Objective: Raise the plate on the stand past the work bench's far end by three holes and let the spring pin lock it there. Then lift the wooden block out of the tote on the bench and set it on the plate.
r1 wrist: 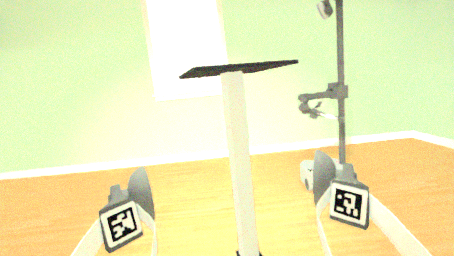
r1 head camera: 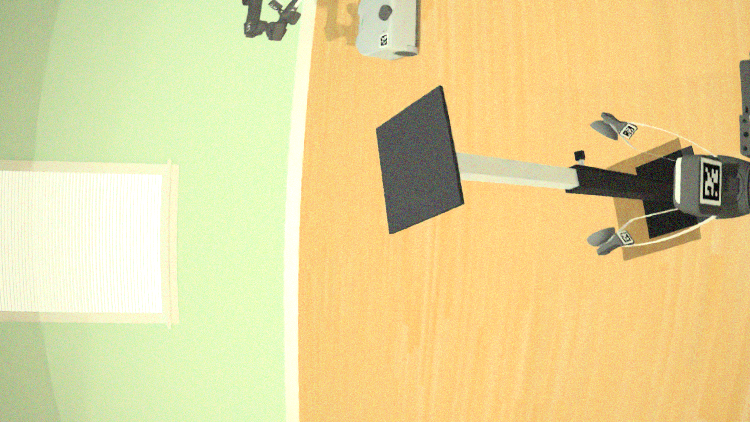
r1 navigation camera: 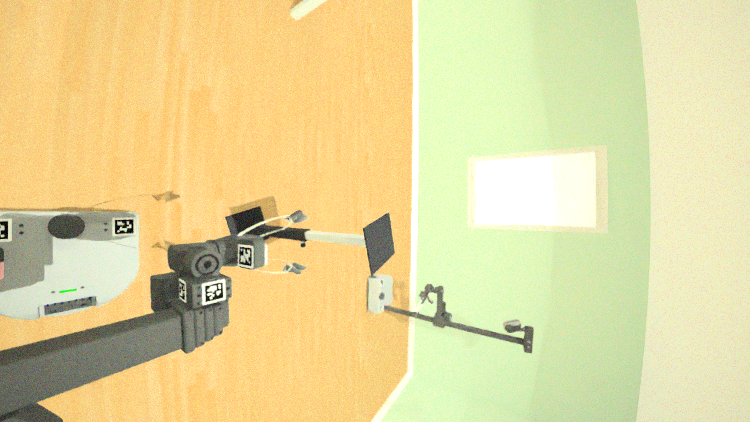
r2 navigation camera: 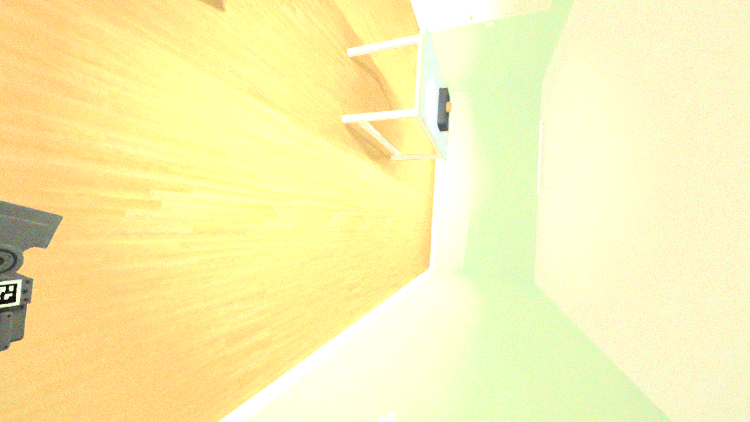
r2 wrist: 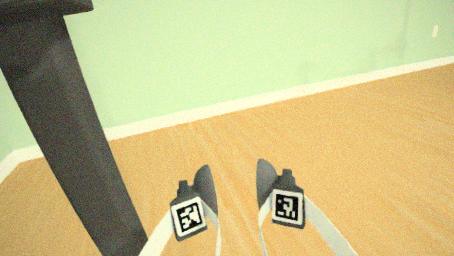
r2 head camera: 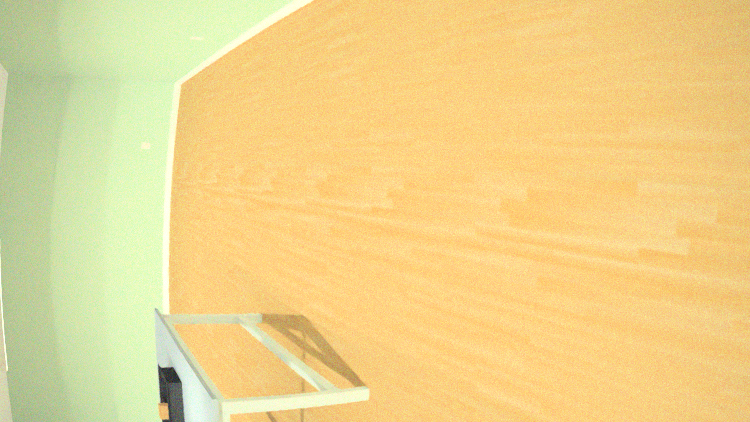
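The dark plate (r1 head camera: 419, 162) (r1 navigation camera: 378, 244) (r1 wrist: 240, 68) sits on the stand's white post (r1 head camera: 516, 170) (r1 navigation camera: 335, 237) (r1 wrist: 238, 150), above its black sleeve (r1 head camera: 603, 181). The spring pin's black knob (r1 head camera: 579, 155) (r1 navigation camera: 303, 245) sticks out near the sleeve's top. The r1 gripper (r1 head camera: 602, 182) (r1 navigation camera: 296, 242) (r1 wrist: 232, 187) is open wide, below the plate; in its wrist view the post shows between the fingers. The r2 gripper (r2 wrist: 236, 186) is open over floor. The wooden block (r2 head camera: 163, 410) (r2 navigation camera: 448, 107) shows in the black tote (r2 head camera: 175, 398) (r2 navigation camera: 443, 123) on the work bench (r2 head camera: 196, 393) (r2 navigation camera: 430, 83).
The r2 base (r1 head camera: 388, 26) (r1 navigation camera: 378, 293) stands beyond the stand, near the green wall, with its mast (r1 navigation camera: 482, 331) upright. In the r2 wrist view a dark beam (r2 wrist: 75, 125) runs down the left side. White bench legs (r2 navigation camera: 385, 47) reach the floor.
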